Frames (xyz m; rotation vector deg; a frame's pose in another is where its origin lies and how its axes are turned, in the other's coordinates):
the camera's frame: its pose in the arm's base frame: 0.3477 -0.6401 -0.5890 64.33 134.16 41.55
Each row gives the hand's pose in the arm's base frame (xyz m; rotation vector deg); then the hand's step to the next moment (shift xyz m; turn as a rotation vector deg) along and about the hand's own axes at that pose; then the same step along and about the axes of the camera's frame.
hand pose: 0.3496 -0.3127 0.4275 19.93 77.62 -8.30
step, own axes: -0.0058 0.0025 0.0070 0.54 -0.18 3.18
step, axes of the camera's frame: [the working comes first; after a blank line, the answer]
step, axes of the arm's base frame: 0.0060 -0.0005 0.0072 3.02 -1.16 0.00

-0.0050 0.0077 -0.0021 -2.66 1.11 1.47
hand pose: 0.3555 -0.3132 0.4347 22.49 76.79 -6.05
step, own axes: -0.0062 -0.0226 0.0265 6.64 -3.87 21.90
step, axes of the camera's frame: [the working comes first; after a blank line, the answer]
step, axes of the arm's base frame: 0.0164 -0.0308 0.0057 20.68 -9.97 -3.40

-0.0351 -0.0035 -0.0029 -19.31 4.40 12.10
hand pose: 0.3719 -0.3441 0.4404 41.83 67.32 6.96
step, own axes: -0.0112 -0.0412 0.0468 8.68 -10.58 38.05
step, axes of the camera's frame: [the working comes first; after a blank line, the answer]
step, axes of the arm's base frame: 0.0247 -0.0580 -0.0061 33.69 -21.58 -5.88

-0.0598 -0.0206 0.0038 -35.69 4.12 18.56
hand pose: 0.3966 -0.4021 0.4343 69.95 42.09 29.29
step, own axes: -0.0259 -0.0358 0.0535 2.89 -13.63 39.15
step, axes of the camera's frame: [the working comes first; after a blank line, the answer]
step, axes of the arm's base frame: 0.0212 -0.0631 -0.0197 30.53 -27.24 -7.30

-0.0597 -0.0338 0.0107 -38.20 -1.59 16.29
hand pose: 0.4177 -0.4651 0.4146 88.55 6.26 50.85
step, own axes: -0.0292 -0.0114 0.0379 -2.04 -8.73 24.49
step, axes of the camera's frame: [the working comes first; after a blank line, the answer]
step, axes of the arm's base frame: 0.0065 -0.0443 -0.0203 16.50 -19.11 -6.53

-0.0361 -0.0325 0.0076 -23.76 -4.80 9.62
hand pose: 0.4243 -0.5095 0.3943 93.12 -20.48 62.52
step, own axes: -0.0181 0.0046 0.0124 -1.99 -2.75 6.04
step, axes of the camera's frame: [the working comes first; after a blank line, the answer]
step, axes of the arm's base frame: -0.0071 -0.0180 -0.0114 3.70 -4.93 -3.15

-0.0085 -0.0207 -0.0002 -5.58 -2.48 3.28
